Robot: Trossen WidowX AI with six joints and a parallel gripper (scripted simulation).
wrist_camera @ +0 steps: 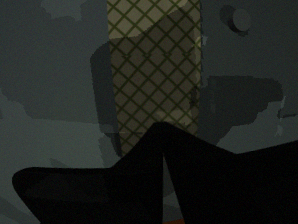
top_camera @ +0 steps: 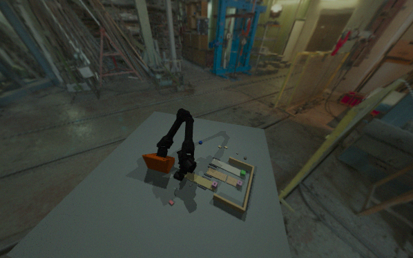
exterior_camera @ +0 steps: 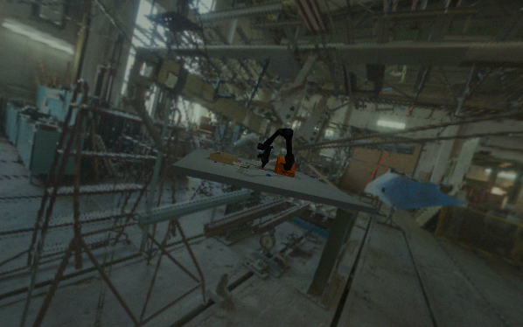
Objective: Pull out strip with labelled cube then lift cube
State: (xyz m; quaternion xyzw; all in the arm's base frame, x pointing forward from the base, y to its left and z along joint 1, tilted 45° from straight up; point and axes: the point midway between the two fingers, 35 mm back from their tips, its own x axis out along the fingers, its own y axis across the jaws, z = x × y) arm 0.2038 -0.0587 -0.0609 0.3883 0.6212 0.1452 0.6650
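The mesh strip is 100 mm ahead of my gripper tip and 30 mm to the right of it. Also, from my gripper tip: blue piece 60 mm ahead, 330 mm to the left; then pink block 50 mm behind, 200 mm to the right.
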